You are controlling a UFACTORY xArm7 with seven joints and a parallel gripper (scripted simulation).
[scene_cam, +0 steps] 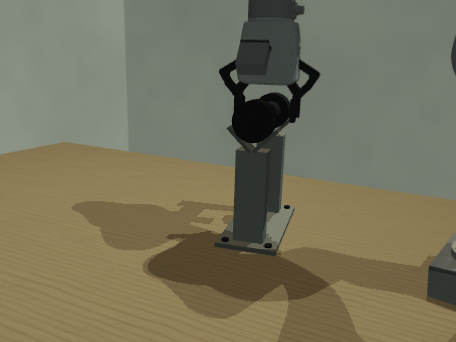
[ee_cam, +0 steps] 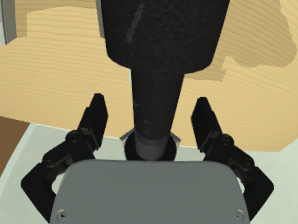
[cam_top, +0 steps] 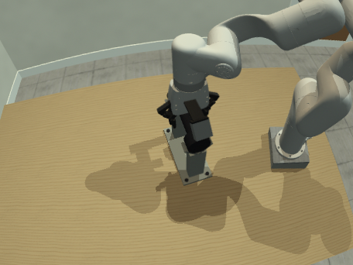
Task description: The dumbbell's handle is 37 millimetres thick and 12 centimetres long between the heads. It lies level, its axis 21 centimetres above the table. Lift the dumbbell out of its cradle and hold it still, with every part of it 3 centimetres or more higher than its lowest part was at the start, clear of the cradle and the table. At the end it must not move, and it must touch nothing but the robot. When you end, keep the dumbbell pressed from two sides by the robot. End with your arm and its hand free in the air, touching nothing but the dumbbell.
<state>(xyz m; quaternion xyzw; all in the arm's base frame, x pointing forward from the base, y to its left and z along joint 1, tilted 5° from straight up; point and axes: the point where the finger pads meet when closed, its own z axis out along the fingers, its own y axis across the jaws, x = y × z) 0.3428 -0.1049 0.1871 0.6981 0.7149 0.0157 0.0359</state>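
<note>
The black dumbbell lies right at my hand. The rest, counted from my hand: cradle (120 mm below).
</note>
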